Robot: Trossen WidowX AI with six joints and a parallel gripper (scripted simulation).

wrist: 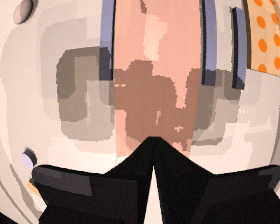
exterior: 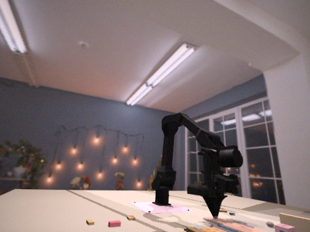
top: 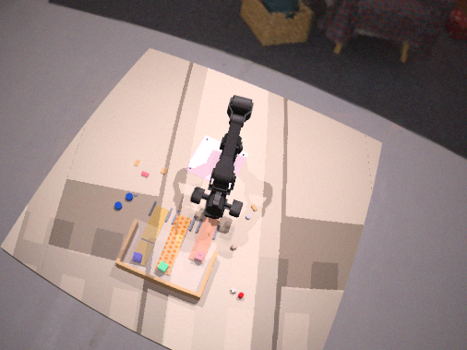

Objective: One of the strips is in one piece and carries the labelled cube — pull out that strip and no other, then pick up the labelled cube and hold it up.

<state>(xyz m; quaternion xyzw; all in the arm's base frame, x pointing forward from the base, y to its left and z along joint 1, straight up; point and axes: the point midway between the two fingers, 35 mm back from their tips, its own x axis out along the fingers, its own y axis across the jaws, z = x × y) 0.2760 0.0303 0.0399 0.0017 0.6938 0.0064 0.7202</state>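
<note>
The salmon strip is 90 mm ahead of my gripper tip. The rest, counted from my gripper tip: pink labelled cube: 200 mm ahead, 10 mm to the left, 10 mm above; grey pebble: 110 mm ahead, 110 mm to the left; pink block: 60 mm behind, 310 mm to the right.
</note>
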